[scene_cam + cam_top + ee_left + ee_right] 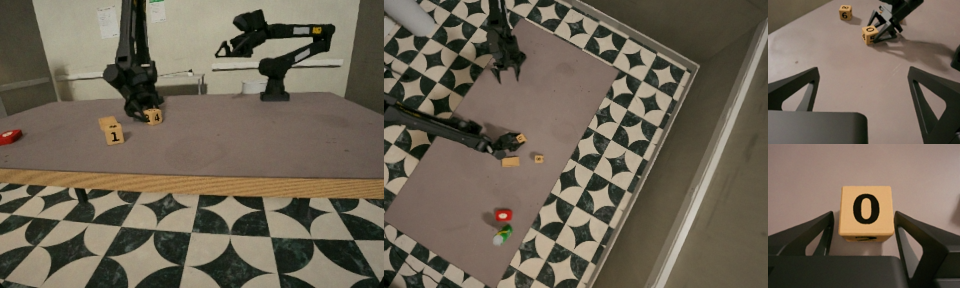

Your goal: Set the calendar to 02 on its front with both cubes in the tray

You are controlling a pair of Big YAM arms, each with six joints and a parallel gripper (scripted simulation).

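Now: right hand right at the cube. The rest, counted from my right hand: wooden tray 10 mm ahead, 160 mm to the right, 10 mm below; red block 130 mm ahead, 460 mm to the right, 10 mm below; white bottle 200 mm ahead, 540 mm to the right, 40 mm above.
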